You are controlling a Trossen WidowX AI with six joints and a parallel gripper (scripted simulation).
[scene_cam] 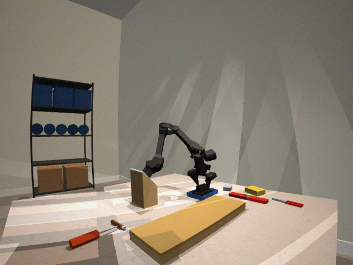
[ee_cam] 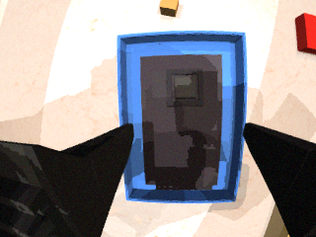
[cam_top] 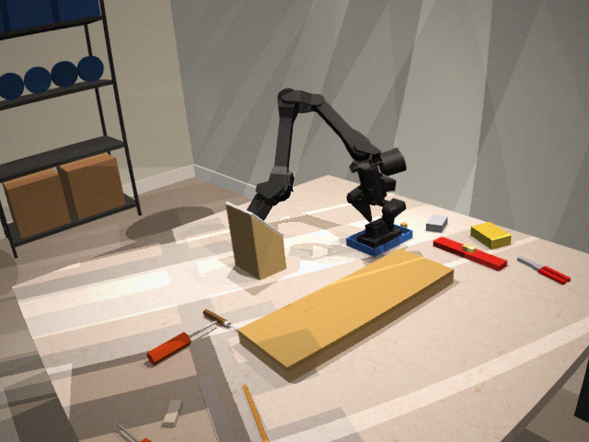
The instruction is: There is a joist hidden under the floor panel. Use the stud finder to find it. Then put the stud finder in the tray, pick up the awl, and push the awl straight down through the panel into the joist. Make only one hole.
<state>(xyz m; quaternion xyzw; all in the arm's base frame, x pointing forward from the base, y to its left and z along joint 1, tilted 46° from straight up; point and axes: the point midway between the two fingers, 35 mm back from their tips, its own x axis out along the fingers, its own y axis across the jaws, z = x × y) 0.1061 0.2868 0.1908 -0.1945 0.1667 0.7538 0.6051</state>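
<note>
My gripper tip is now 1 cm to the right of the stud finder and 1 cm past it. Also, from my gripper tip: red level 23 cm ahead, 13 cm to the left, 4 cm below; grey block 20 cm to the left, 4 cm below, 3 cm ahead; blue tray 4 cm below.
</note>
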